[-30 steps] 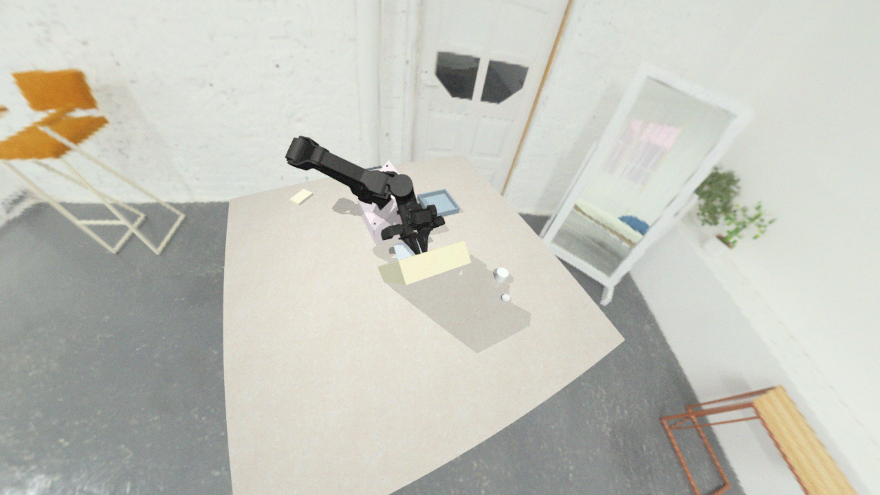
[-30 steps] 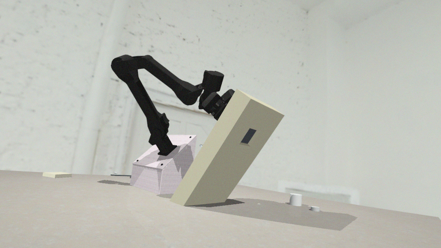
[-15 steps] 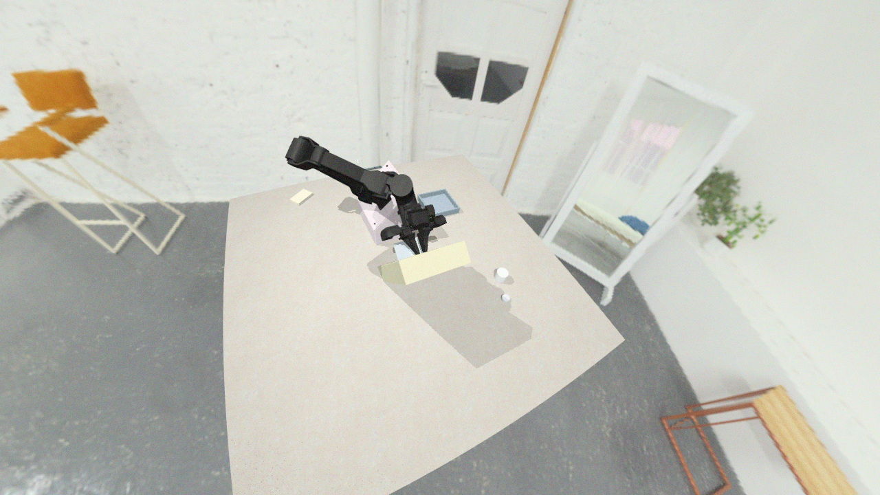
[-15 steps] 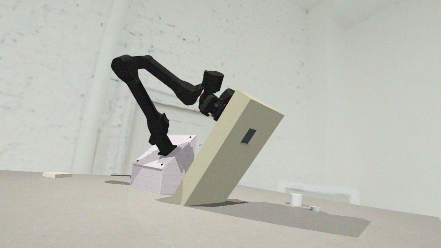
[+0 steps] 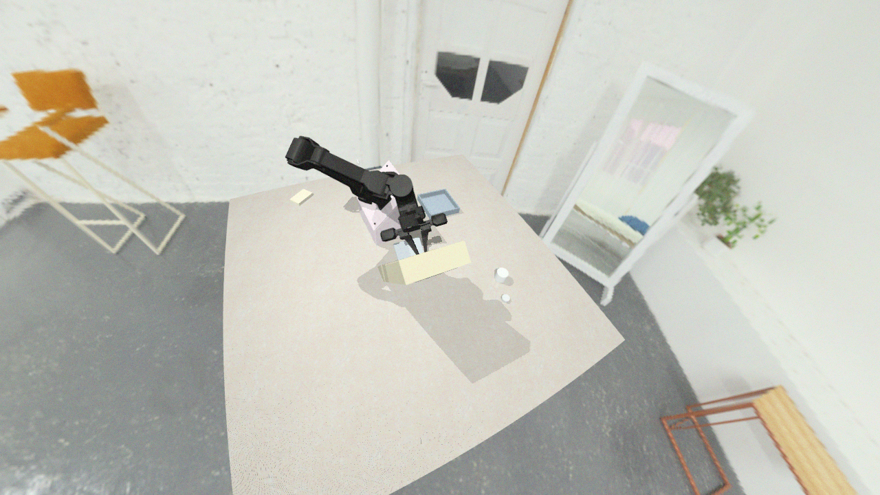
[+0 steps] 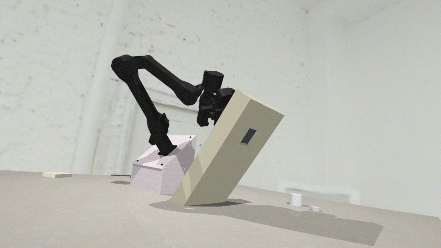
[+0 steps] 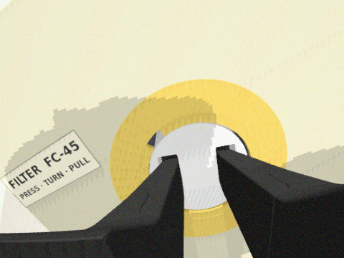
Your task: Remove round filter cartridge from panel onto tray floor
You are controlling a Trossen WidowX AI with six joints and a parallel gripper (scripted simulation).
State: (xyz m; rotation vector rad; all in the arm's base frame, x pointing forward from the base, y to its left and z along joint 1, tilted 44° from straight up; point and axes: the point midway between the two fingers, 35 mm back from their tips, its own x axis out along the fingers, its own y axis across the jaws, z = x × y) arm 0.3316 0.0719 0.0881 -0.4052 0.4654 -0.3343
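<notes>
Right now the cream service panel is 8 cm below my gripper tip and 4 cm behind it. From my gripper tip the other things lie so: cream pad 70 cm behind, 29 cm to the right, 23 cm below; white filter cartridge 1 cm below, 1 cm ahead; blue tray 41 cm behind, 30 cm to the left, 23 cm below.
</notes>
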